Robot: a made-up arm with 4 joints.
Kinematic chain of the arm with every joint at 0, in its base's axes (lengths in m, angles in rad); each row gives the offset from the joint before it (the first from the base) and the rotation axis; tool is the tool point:
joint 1: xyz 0 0 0.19 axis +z
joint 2: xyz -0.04 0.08 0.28 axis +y
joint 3: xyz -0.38 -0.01 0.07 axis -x
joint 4: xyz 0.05 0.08 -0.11 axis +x
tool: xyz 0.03 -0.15 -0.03
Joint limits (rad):
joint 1: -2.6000..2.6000
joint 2: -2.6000..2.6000
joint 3: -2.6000..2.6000
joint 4: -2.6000..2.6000
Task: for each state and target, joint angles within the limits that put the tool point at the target. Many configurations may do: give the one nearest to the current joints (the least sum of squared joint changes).
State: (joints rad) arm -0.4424 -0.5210 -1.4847 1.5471
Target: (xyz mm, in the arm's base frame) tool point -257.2 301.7 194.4
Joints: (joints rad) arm 0.1854 -1.3840 -1.3831 1.3981
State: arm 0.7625 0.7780 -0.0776 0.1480
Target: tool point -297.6 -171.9 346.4
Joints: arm 0.6550 0.0058 -0.1298 0.3565
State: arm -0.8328 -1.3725 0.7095 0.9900
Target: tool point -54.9 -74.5 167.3
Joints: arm -0.9588 -1.5347 0.6688 0.5657
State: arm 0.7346 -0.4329 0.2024 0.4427
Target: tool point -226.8 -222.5 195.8
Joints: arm 1.4487 -0.4071 -0.2360 1.2984
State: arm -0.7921 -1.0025 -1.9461 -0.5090
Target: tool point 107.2 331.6 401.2
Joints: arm -1.5953 -0.3469 -1.8727 -0.8476
